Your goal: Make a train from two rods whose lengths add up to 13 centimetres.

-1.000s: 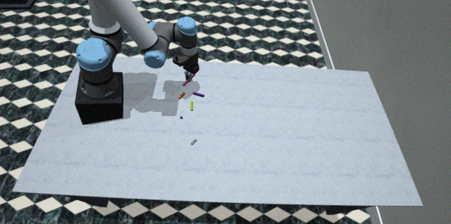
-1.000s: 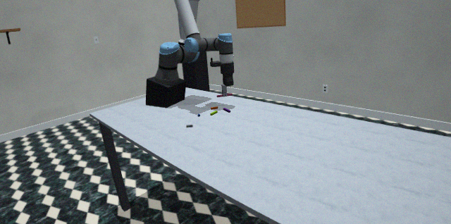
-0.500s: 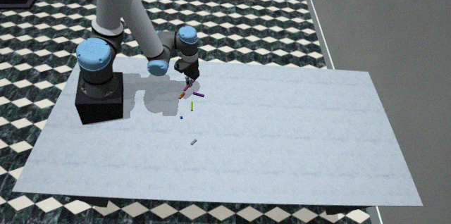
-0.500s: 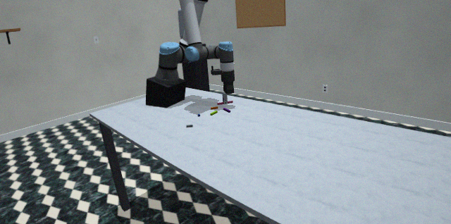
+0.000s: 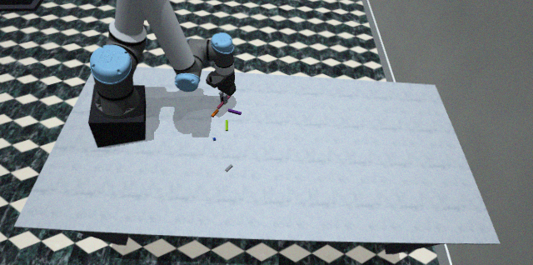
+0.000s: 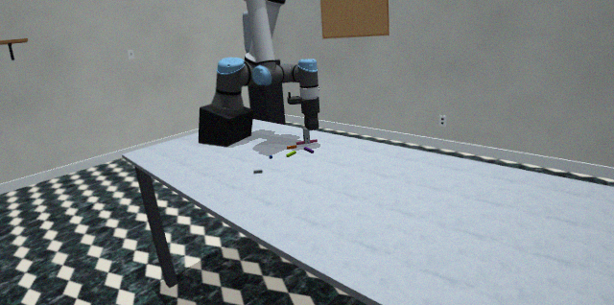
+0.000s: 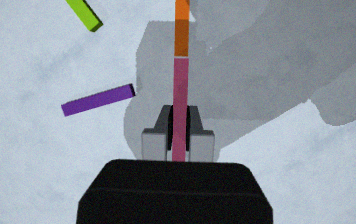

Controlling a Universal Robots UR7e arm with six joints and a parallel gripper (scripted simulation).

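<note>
Now: hand 10 mm above the pink rod. The rest, counted from my hand: orange rod: 50 mm to the right, 40 mm behind, 30 mm below; purple rod: 50 mm to the right, 50 mm ahead, 30 mm below; lime rod: 120 mm to the right, 30 mm below, 10 mm ahead.
</note>
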